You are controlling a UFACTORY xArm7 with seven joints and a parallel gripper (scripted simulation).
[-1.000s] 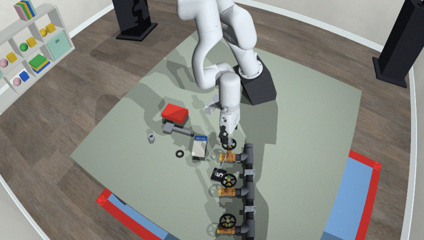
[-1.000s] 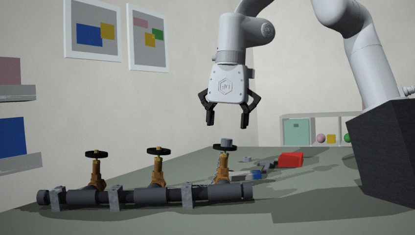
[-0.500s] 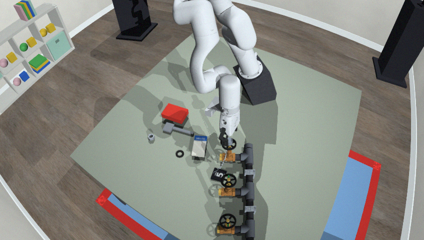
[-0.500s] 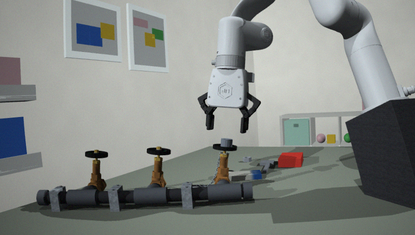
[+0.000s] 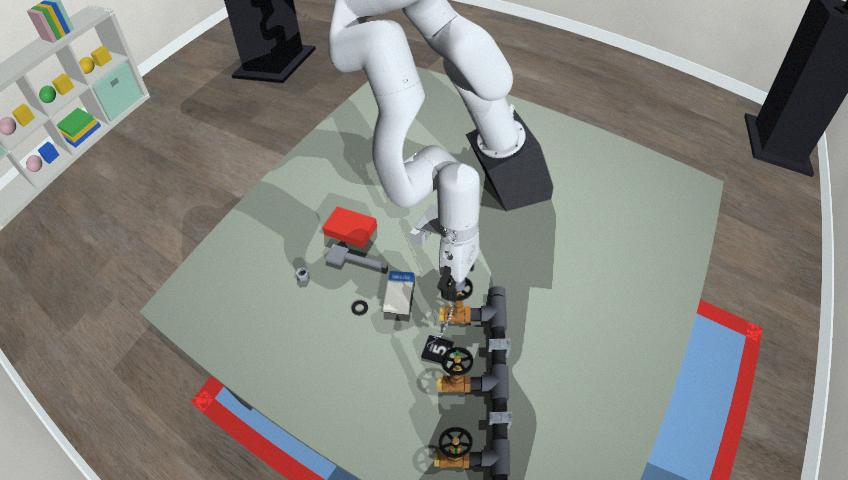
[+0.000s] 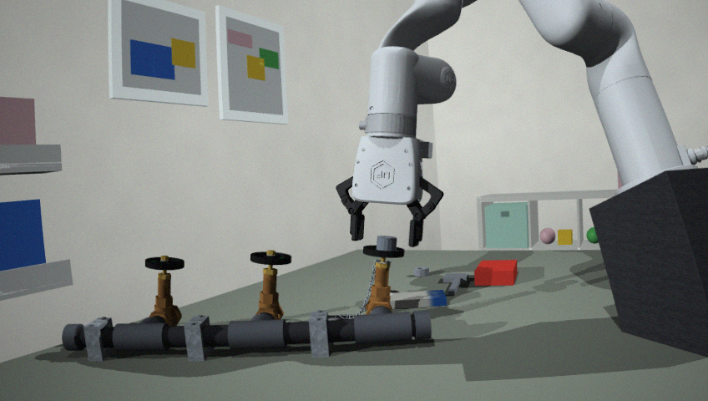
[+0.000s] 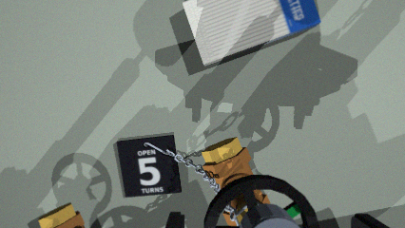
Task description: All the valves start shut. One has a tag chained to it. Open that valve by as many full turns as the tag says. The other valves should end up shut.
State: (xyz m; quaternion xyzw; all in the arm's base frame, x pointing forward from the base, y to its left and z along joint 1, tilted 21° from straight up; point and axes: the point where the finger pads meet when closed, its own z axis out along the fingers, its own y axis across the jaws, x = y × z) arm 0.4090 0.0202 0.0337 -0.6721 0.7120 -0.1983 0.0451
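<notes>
Right now the grey cap is 1 cm below my hand. Also, from my hand: black washer (22 cm to the right, 14 cm below, 6 cm ahead); blue box (15 cm to the right, 14 cm below, 1 cm behind); black tag (14 cm below, 10 cm ahead, 2 cm to the right).
</notes>
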